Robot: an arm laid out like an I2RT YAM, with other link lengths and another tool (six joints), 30 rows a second.
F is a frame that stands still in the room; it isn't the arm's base.
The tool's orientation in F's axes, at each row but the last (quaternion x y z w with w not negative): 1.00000, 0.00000, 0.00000, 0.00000; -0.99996, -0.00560, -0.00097, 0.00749; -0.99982, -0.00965, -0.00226, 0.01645; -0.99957, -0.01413, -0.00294, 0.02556; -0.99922, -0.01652, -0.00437, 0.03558; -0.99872, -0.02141, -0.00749, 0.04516; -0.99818, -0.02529, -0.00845, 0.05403; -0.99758, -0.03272, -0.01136, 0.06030; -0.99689, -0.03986, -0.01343, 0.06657; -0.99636, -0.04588, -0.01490, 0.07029; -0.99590, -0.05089, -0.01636, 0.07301; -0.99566, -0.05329, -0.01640, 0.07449
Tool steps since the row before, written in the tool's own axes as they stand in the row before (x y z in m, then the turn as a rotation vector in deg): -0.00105, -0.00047, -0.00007, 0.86, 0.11, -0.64; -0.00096, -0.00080, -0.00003, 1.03, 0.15, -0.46; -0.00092, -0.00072, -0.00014, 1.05, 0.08, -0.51; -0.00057, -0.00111, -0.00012, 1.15, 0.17, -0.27; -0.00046, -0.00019, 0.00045, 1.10, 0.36, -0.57; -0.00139, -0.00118, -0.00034, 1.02, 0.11, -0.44; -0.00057, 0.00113, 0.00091, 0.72, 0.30, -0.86; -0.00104, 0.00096, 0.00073, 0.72, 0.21, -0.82; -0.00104, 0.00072, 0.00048, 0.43, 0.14, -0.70; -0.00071, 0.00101, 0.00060, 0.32, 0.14, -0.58; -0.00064, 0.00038, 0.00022, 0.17, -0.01, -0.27; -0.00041, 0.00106, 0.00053, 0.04, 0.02, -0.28
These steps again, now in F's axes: -0.00105, 0.00047, 0.00007, 0.86, -0.11, 0.64; -0.00097, 0.00079, 0.00004, 1.03, -0.15, 0.46; -0.00093, 0.00070, 0.00016, 1.05, -0.08, 0.51; -0.00060, 0.00109, 0.00017, 1.15, -0.15, 0.27; -0.00046, 0.00021, -0.00044, 1.11, -0.36, 0.55; -0.00144, 0.00108, 0.00042, 1.02, -0.11, 0.45; -0.00050, -0.00105, -0.00104, 0.72, -0.36, 0.84; -0.00096, -0.00093, -0.00087, 0.72, -0.26, 0.81; -0.00097, -0.00073, -0.00060, 0.42, -0.20, 0.69; -0.00060, -0.00097, -0.00076, 0.32, -0.19, 0.57; -0.00059, -0.00040, -0.00030, 0.16, -0.01, 0.28; -0.00028, -0.00101, -0.00070, 0.04, -0.06, 0.28
